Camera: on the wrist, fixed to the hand. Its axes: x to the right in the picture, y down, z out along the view.
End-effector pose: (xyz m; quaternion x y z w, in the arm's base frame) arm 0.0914 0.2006 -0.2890 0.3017 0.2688 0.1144 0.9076
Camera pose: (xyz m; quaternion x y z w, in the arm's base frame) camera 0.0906 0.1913 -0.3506 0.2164 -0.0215 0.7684 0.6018
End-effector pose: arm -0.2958 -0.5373 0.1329 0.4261 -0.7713 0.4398 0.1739
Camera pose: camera -0.2760 -0.5285 0.1913 0.2842 0.9112 -0.2868 0.0816
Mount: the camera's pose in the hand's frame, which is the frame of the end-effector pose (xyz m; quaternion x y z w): 0.0217 -0.0448 -0.0374 -0.1942 0.0258 0.6932 0.6936
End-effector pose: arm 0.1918 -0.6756 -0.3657 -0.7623 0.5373 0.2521 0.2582
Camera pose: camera 0.2447 -0.7024 -0.3469 0.2129 -0.8588 -0.4385 0.1576
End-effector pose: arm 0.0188 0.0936 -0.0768 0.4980 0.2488 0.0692 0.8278
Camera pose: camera 0.0137 0.1089 -0.1369 0.3553 -0.1647 0.6830 0.6165
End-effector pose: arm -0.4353 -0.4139 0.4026 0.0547 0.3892 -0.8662 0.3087
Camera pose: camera -0.4840 -0.3754 0.3982 0.2701 0.4082 -0.3098 0.8151
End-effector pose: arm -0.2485 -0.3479 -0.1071 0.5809 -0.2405 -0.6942 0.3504
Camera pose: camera -0.2230 -0.3332 -0.1620 0.1861 -0.4256 -0.2703 0.8433
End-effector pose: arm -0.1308 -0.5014 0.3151 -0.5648 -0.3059 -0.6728 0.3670
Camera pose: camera -0.1904 -0.5112 0.3301 -0.6577 0.3195 -0.2862 0.6192
